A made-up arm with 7 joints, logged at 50 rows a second.
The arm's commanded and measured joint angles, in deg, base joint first. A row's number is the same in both.
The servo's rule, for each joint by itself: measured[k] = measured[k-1] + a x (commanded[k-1-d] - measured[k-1]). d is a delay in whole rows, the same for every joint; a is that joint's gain. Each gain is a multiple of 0.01, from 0.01 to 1. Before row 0 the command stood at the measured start. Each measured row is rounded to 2 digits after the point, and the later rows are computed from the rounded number. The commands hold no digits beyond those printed.
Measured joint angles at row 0:
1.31 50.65 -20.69 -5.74 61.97 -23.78 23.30
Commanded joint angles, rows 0 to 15:
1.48 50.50 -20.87 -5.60 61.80 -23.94 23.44
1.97 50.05 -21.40 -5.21 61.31 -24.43 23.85
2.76 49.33 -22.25 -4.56 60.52 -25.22 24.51
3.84 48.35 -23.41 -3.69 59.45 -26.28 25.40
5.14 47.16 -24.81 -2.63 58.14 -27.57 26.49
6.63 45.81 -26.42 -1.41 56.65 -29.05 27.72
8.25 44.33 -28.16 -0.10 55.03 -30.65 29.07
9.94 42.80 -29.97 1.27 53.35 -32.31 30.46
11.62 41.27 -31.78 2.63 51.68 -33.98 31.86
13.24 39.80 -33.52 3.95 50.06 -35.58 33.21
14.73 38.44 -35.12 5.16 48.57 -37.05 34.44
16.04 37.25 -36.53 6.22 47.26 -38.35 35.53
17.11 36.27 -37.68 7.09 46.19 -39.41 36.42
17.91 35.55 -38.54 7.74 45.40 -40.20 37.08
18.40 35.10 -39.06 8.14 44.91 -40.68 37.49
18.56 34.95 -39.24 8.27 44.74 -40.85 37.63
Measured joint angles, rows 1 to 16:
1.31 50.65 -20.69 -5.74 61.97 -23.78 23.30
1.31 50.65 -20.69 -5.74 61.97 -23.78 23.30
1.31 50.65 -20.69 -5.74 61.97 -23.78 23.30
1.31 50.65 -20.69 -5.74 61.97 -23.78 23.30
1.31 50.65 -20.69 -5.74 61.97 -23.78 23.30
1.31 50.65 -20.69 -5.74 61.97 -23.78 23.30
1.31 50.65 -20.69 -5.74 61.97 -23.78 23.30
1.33 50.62 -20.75 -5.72 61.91 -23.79 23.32
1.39 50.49 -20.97 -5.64 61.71 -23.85 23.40
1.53 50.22 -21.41 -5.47 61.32 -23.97 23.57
1.76 49.79 -22.09 -5.19 60.70 -24.18 23.84
2.10 49.19 -23.01 -4.78 59.86 -24.49 24.24
2.55 48.41 -24.17 -4.24 58.80 -24.90 24.76
3.12 47.47 -25.53 -3.58 57.56 -25.42 25.41
3.80 46.40 -27.04 -2.80 56.17 -26.04 26.17
4.58 45.22 -28.65 -1.93 54.69 -26.75 27.02
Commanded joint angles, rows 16 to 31:
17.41 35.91 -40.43 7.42 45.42 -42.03 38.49
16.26 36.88 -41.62 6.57 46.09 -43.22 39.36
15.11 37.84 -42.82 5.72 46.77 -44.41 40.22
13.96 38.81 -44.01 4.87 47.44 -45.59 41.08
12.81 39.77 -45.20 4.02 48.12 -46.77 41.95
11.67 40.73 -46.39 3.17 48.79 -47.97 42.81
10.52 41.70 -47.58 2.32 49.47 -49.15 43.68
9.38 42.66 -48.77 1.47 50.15 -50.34 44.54
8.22 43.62 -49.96 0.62 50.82 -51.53 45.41
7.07 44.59 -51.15 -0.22 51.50 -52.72 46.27
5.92 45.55 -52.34 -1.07 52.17 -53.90 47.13
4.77 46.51 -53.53 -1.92 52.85 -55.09 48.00
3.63 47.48 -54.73 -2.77 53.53 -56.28 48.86
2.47 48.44 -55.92 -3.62 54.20 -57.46 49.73
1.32 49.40 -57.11 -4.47 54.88 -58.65 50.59
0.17 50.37 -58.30 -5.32 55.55 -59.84 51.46
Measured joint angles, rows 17 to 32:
5.45 43.97 -30.31 -0.99 53.16 -27.54 27.95
6.38 42.70 -31.95 -0.01 51.65 -28.40 28.92
7.35 41.45 -33.51 0.99 50.20 -29.30 29.91
8.33 40.26 -34.93 1.97 48.88 -30.21 30.89
9.29 39.18 -36.16 2.89 47.73 -31.11 31.82
10.20 38.24 -37.15 3.73 46.80 -31.97 32.67
11.04 37.48 -37.86 4.46 46.12 -32.77 33.41
11.68 37.12 -38.73 4.93 45.89 -33.60 34.17
12.14 37.06 -39.71 5.19 45.96 -34.47 34.95
12.44 37.24 -40.77 5.27 46.23 -35.36 35.74
12.59 37.60 -41.87 5.21 46.63 -36.28 36.54
12.61 38.10 -43.00 5.02 47.12 -37.22 37.35
12.52 38.70 -44.15 4.72 47.67 -38.19 38.17
12.32 39.39 -45.32 4.34 48.26 -39.18 39.00
12.03 40.14 -46.49 3.88 48.88 -40.18 39.83
11.65 40.94 -47.67 3.36 49.52 -41.20 40.67

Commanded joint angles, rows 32 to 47:
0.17 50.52 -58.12 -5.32 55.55 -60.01 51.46
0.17 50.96 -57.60 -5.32 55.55 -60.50 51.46
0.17 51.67 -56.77 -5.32 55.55 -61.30 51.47
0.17 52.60 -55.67 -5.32 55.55 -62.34 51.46
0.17 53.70 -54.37 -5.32 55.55 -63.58 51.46
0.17 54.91 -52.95 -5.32 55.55 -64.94 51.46
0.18 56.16 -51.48 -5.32 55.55 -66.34 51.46
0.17 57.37 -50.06 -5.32 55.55 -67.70 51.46
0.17 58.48 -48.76 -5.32 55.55 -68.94 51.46
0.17 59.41 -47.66 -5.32 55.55 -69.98 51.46
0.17 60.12 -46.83 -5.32 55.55 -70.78 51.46
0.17 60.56 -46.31 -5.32 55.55 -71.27 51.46
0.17 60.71 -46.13 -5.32 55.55 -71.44 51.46
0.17 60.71 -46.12 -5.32 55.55 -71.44 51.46
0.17 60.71 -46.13 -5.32 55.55 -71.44 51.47
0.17 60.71 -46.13 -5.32 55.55 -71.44 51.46
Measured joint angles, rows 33 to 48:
11.19 41.78 -48.85 2.79 50.17 -42.24 41.51
10.66 42.65 -50.04 2.17 50.83 -43.29 42.35
10.07 43.54 -51.23 1.52 51.50 -44.35 43.20
9.43 44.45 -52.42 0.83 52.17 -45.42 44.05
8.73 45.37 -53.61 0.12 52.84 -46.50 44.90
7.99 46.30 -54.80 -0.61 53.51 -47.59 45.75
7.21 47.24 -55.99 -1.36 54.18 -48.69 46.61
6.51 47.99 -56.71 -1.99 54.63 -49.71 47.34
5.88 48.67 -57.01 -2.52 54.93 -50.68 47.96
5.31 49.36 -56.93 -2.97 55.13 -51.64 48.49
4.80 50.11 -56.50 -3.35 55.27 -52.60 48.94
4.34 50.94 -55.78 -3.67 55.36 -53.59 49.32
3.92 51.85 -54.82 -3.93 55.42 -54.61 49.64
3.55 52.84 -53.68 -4.15 55.46 -55.67 49.91
3.21 53.88 -52.45 -4.34 55.49 -56.75 50.14
2.91 54.94 -51.20 -4.50 55.51 -57.85 50.34

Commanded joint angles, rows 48 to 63:
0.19 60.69 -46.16 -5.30 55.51 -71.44 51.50
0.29 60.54 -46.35 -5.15 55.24 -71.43 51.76
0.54 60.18 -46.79 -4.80 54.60 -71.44 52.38
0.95 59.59 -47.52 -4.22 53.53 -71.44 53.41
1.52 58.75 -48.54 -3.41 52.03 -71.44 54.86
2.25 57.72 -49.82 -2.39 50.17 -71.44 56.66
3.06 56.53 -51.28 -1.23 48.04 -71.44 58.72
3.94 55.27 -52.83 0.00 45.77 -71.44 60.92
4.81 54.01 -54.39 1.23 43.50 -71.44 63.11
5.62 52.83 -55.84 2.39 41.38 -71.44 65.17
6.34 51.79 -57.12 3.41 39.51 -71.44 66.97
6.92 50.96 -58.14 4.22 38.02 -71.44 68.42
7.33 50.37 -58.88 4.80 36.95 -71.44 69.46
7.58 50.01 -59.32 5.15 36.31 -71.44 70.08
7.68 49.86 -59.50 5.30 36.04 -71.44 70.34
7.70 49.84 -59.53 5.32 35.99 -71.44 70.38
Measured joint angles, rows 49 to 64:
2.64 55.97 -50.00 -4.63 55.52 -58.94 50.51
2.39 56.92 -48.92 -4.74 55.53 -60.01 50.65
2.17 57.76 -48.03 -4.83 55.54 -61.02 50.77
1.97 58.44 -47.38 -4.91 55.54 -61.96 50.87
1.79 58.96 -46.95 -4.98 55.54 -62.81 50.96
1.63 59.36 -46.67 -5.03 55.54 -63.59 51.04
1.48 59.67 -46.49 -5.08 55.54 -64.30 51.10
1.35 59.90 -46.38 -5.12 55.53 -64.94 51.16
1.24 60.05 -46.37 -5.12 55.43 -65.52 51.25
1.17 60.08 -46.51 -5.07 55.16 -66.05 51.42
1.15 59.97 -46.85 -4.93 54.62 -66.54 51.72
1.19 59.69 -47.42 -4.69 53.77 -66.98 52.19
1.30 59.24 -48.24 -4.32 52.58 -67.38 52.86
1.48 58.62 -49.27 -3.83 51.08 -67.75 53.74
1.73 57.85 -50.48 -3.22 49.33 -68.08 54.82
2.04 56.97 -51.81 -2.51 47.41 -68.38 56.06

